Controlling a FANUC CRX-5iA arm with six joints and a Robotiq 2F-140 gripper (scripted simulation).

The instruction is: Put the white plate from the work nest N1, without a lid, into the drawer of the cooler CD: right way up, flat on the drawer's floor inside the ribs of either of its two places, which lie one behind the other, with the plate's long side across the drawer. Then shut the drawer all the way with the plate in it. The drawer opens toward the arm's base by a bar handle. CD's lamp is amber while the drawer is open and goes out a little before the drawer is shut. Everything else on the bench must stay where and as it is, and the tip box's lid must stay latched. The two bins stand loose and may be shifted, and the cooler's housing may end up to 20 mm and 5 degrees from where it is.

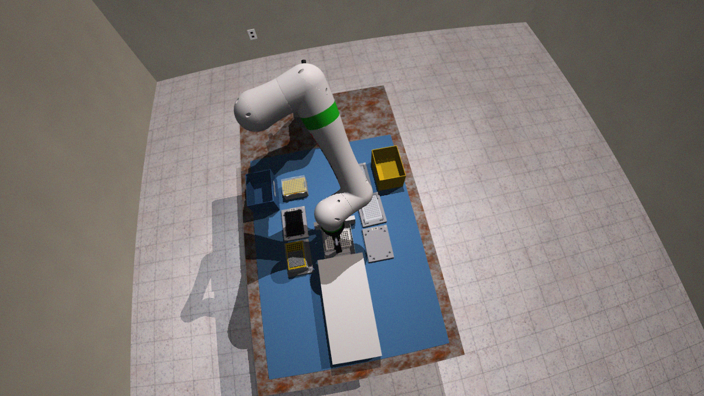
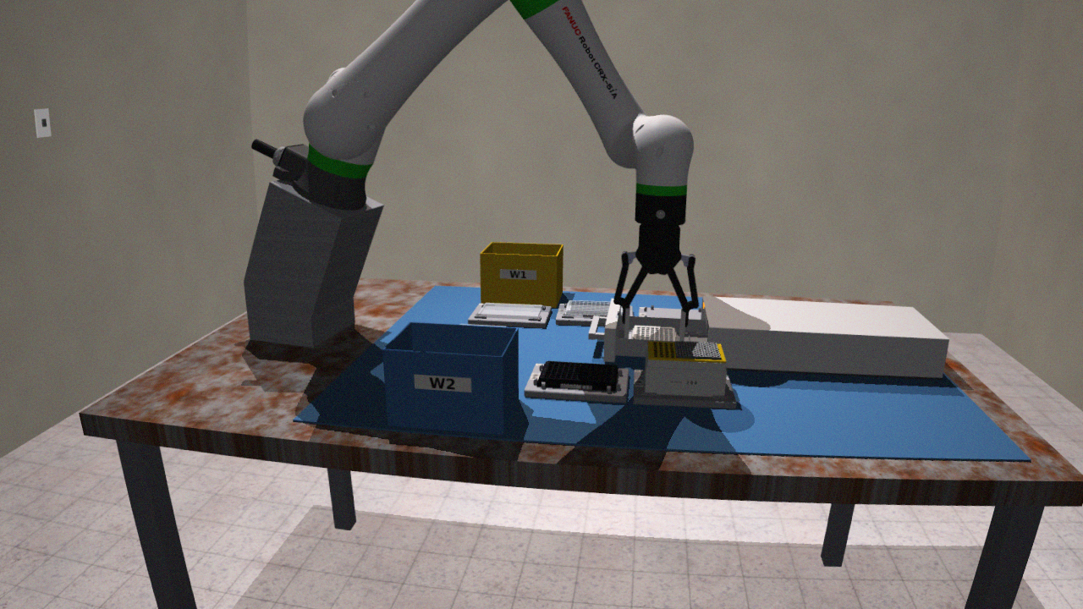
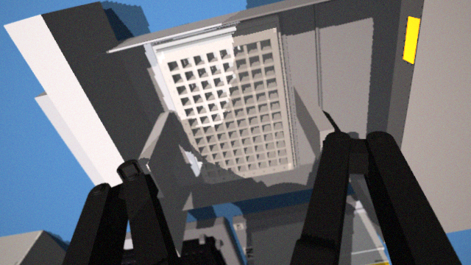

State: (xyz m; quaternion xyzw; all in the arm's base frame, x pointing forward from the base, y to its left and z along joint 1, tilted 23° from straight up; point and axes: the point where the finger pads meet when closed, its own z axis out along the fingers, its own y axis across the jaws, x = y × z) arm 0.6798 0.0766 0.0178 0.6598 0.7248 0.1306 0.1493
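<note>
Right now the white plate is 20 mm below my hand. Also, from my hand: cooler CD: 170 mm ahead, 20 mm to the left, 10 mm below; then grey nest N1: 30 mm ahead, 190 mm to the left, 30 mm below; then grey drawer: 30 mm ahead, 20 mm below.
</note>
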